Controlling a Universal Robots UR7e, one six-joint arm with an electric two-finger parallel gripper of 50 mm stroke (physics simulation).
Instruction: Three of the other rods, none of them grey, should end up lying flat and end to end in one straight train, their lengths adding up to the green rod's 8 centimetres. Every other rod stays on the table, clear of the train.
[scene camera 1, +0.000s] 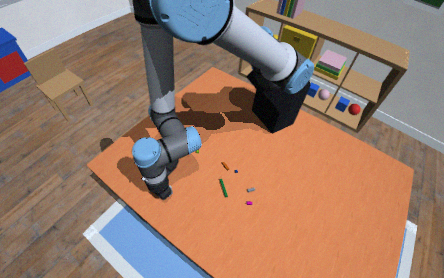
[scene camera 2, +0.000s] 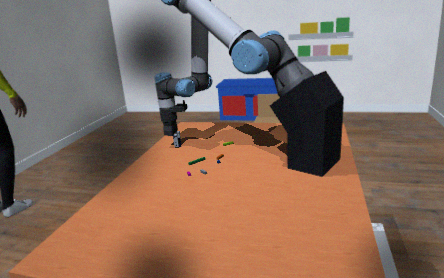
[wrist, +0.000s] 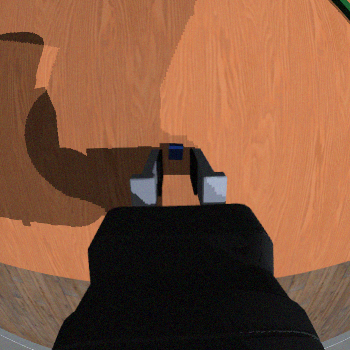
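Pixels of known places: gripper, between the fingertips: (scene camera 1: 167, 192) (scene camera 2: 177, 145) (wrist: 175, 162); arm's base, origin of its link: (scene camera 2: 297, 87).
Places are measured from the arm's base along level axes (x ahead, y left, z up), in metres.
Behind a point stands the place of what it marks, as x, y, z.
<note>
My gripper (scene camera 1: 167, 193) {0.530, -0.213, -0.291} (scene camera 2: 177, 140) {0.530, -0.213, -0.291} (wrist: 175, 162) {0.530, -0.213, -0.291} points down low over the table's edge area and is open. A small dark blue rod (wrist: 175, 151) {0.521, -0.211, -0.286} shows at the fingertips, with a gap on each side; whether it rests on the table is hard to tell. The green rod (scene camera 1: 223, 188) {0.419, -0.022, -0.287} (scene camera 2: 197, 160) {0.412, -0.022, -0.289} lies apart from the gripper, its end in the top right corner of the wrist view. An orange rod (scene camera 1: 225, 166) {0.323, -0.056, -0.288} (scene camera 2: 220, 157) {0.317, -0.049, -0.292}, a small blue cube-like rod (scene camera 1: 236, 171) {0.324, -0.005, -0.288} (scene camera 2: 218, 161) {0.322, -0.004, -0.289}, a grey rod (scene camera 1: 251, 190) {0.379, 0.083, -0.288} (scene camera 2: 203, 171) {0.375, 0.084, -0.289}, a magenta rod (scene camera 1: 249, 203) {0.434, 0.095, -0.288} (scene camera 2: 189, 174) {0.428, 0.103, -0.290} and a lime rod (scene camera 1: 197, 151) {0.308, -0.198, -0.286} (scene camera 2: 228, 143) {0.287, -0.205, -0.290} lie separately.
The orange table (scene camera 1: 310, 220) {0.397, 0.337, -0.296} (scene camera 2: 250, 225) {0.203, 0.435, -0.297} has its edge close beside the gripper. The black robot base (scene camera 1: 280, 107) {0.057, 0.070, -0.113} (scene camera 2: 315, 130) {-0.039, 0.140, -0.123} stands on the table. The arm partly hides the lime rod in scene camera 1. A wooden shelf stands behind the table.
</note>
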